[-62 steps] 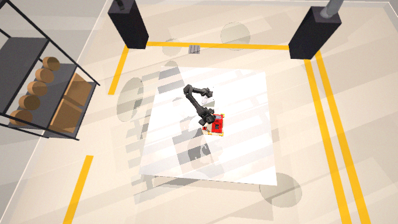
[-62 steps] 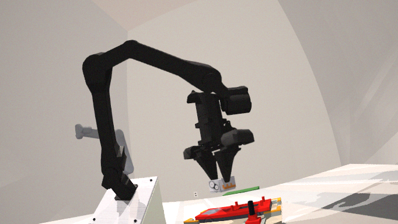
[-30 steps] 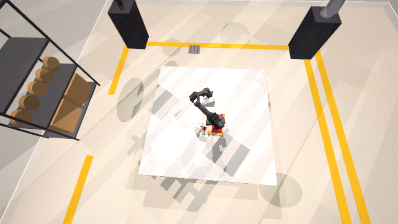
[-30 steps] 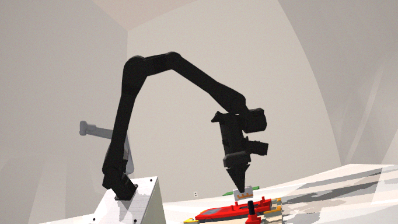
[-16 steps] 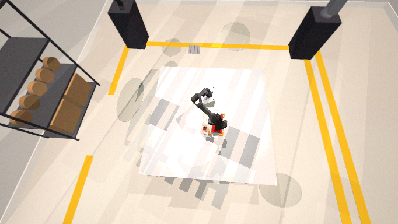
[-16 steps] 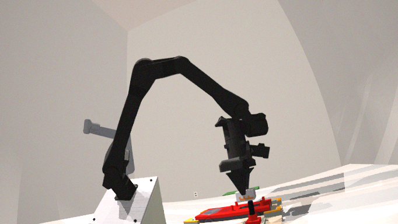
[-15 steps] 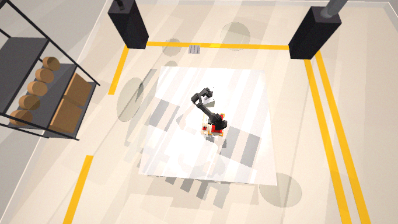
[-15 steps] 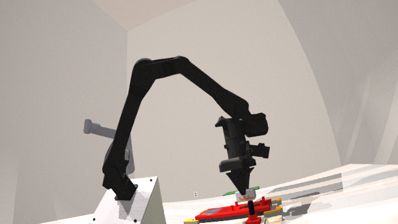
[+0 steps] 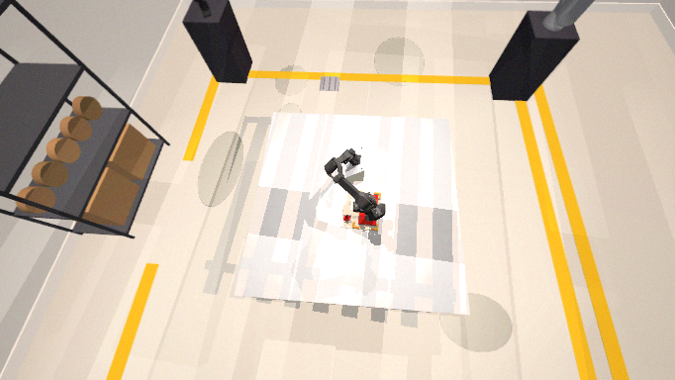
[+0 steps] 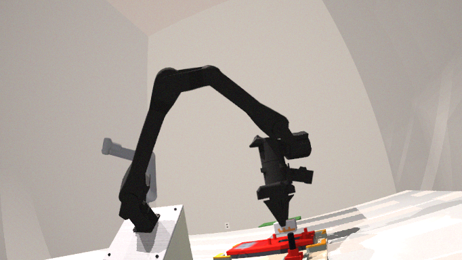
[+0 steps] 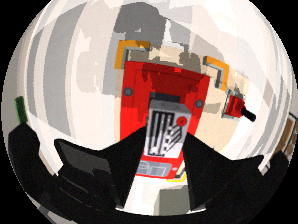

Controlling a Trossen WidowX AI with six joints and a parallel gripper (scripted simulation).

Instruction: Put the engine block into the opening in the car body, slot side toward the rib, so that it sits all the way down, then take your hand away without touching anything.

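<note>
Right now the grey engine block is 10 mm below my gripper tip.
</note>
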